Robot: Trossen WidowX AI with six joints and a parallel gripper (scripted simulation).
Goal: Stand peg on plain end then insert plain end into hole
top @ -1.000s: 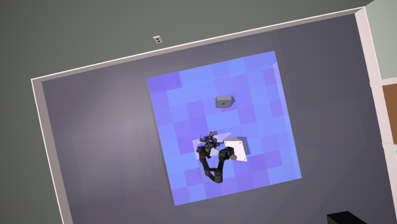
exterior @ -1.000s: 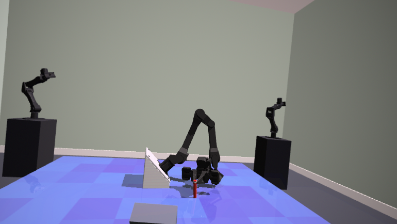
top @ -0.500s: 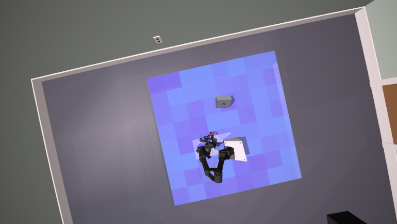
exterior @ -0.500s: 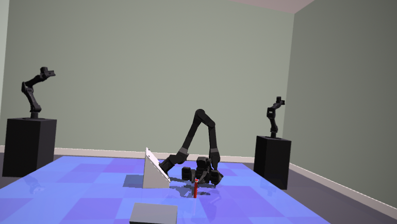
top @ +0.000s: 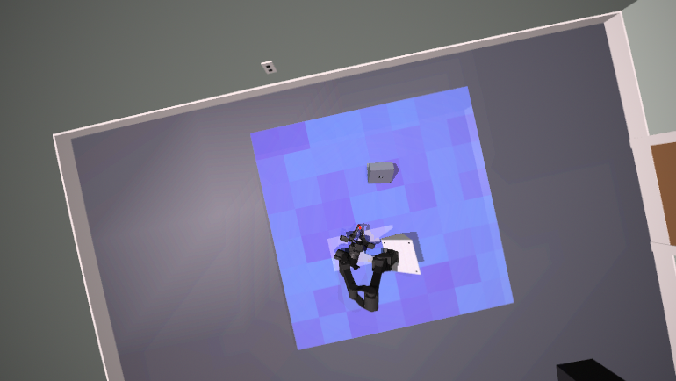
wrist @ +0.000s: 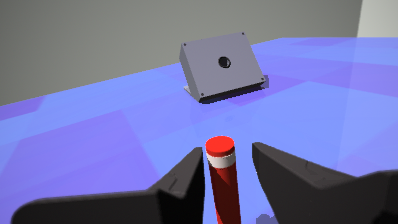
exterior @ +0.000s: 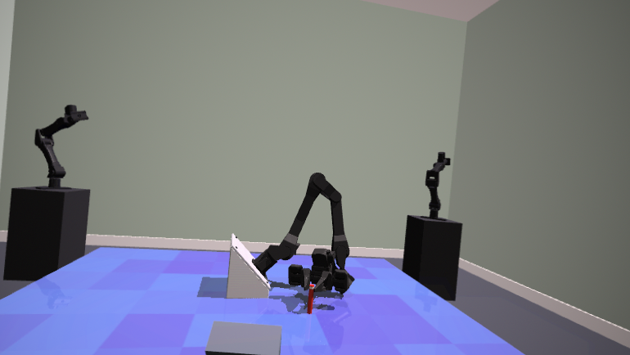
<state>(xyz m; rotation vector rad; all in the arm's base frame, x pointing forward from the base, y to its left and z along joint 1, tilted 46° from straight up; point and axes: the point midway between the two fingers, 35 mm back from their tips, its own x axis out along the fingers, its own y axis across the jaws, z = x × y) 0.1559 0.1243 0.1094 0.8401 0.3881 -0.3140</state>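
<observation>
My gripper tip is 1 cm to the right of the red peg, 1 cm past it and 1 cm above it. From my gripper tip the other things lie so: grey sloped panel (27 cm ahead, 15 cm to the right, 3 cm below).
</observation>
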